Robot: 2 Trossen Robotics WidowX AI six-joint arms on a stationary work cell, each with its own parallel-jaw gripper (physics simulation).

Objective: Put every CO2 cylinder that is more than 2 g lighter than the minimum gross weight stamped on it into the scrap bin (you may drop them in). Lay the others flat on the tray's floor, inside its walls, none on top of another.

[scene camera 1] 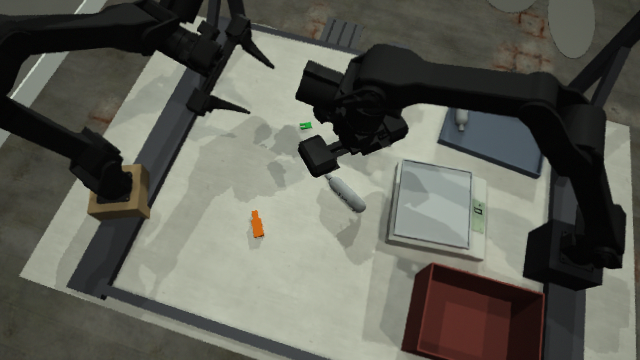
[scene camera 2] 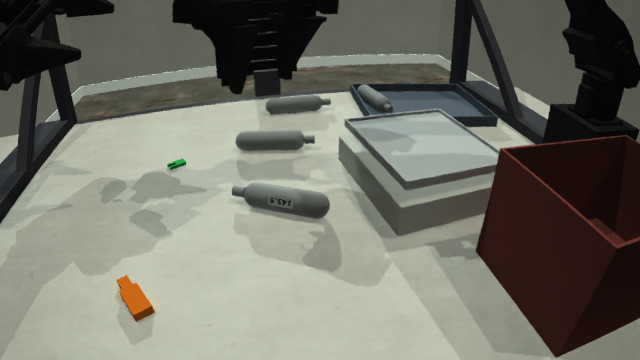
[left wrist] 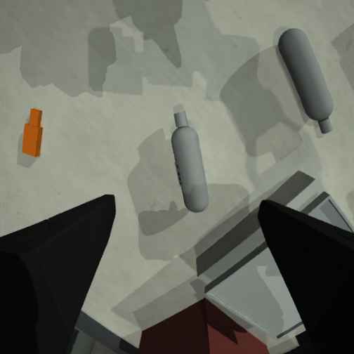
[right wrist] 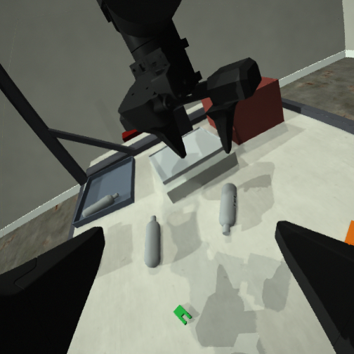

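Observation:
A grey cylinder, its label upside down in scene camera 2 and apparently 145.5, lies on the table. A second cylinder and a third lie behind it. A fourth lies flat in the blue tray. The scale is empty and shows 0. The red scrap bin stands beside it. My left gripper is open above the labelled cylinder. My right gripper is open and empty.
An orange piece and a small green piece lie on the table. My left arm hides the second and third cylinders in scene camera 1. The bin's walls stand higher than the scale.

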